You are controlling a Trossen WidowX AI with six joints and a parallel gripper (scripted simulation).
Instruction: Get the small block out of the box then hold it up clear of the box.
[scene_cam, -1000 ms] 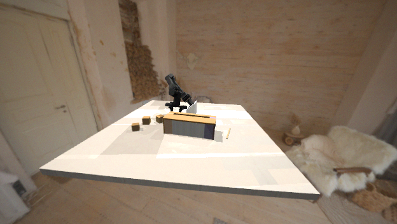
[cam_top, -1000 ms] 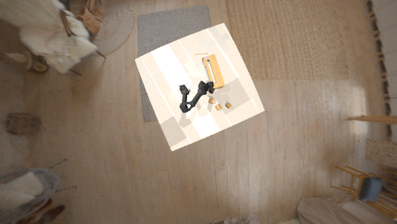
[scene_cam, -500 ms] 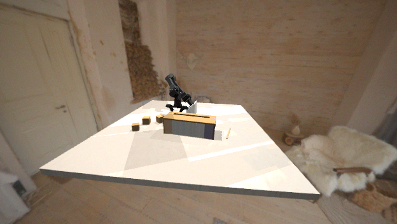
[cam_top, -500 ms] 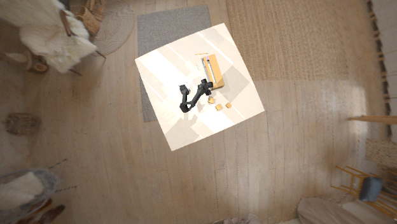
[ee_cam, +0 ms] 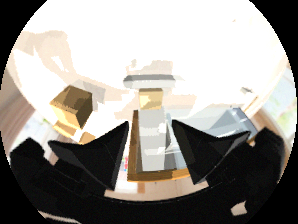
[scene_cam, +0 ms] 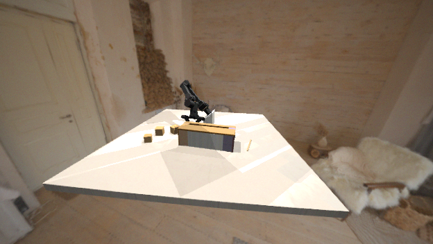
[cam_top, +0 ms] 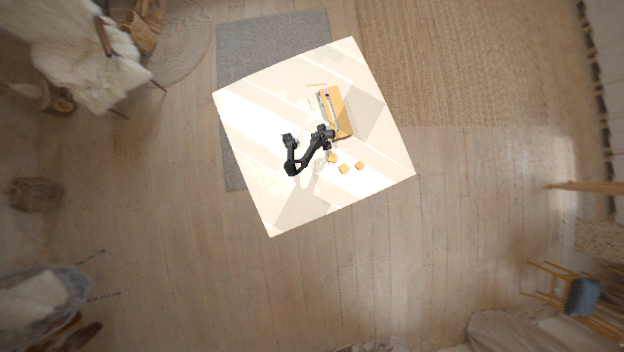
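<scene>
The tan block lies 4 cm below my gripper tip and 1 cm behind it. The rest, counted from my gripper tip: orange-topped box (16 cm to the left, 6 cm ahead); thin wooden stick (46 cm to the left, 6 cm below, 4 cm ahead).
</scene>
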